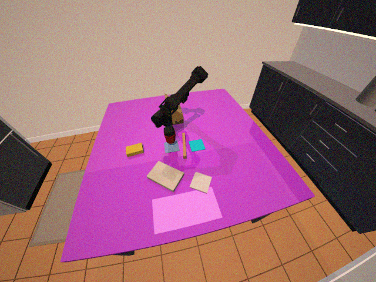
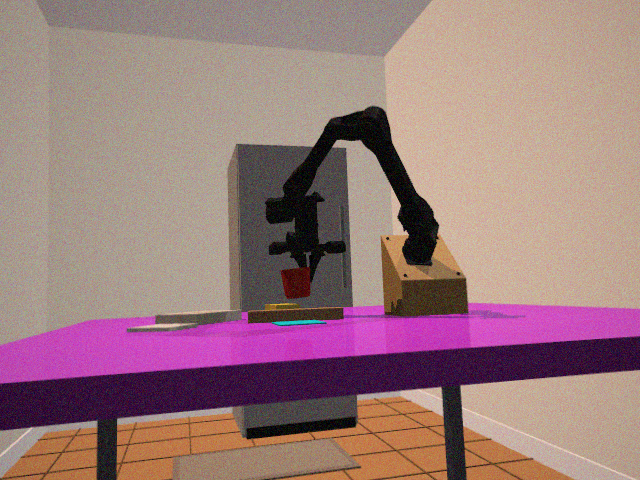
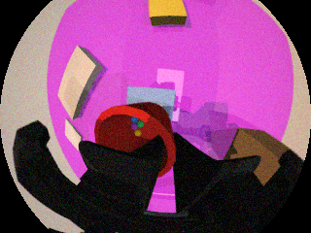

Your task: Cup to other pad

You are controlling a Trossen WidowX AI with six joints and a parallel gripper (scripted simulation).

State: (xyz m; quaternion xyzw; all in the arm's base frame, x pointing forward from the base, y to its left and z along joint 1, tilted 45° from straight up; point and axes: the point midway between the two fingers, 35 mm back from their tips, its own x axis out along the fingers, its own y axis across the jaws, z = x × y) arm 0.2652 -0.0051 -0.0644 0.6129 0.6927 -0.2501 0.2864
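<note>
Right now the wooden bar is 90 mm to the left of my gripper tip, 80 mm below it and 40 mm ahead of it. Round my gripper tip: red cup: 30 mm ahead; yellow block: 250 mm to the right, 70 mm below, 50 mm ahead; blue-grey pad: 100 mm below, 40 mm ahead.
</note>
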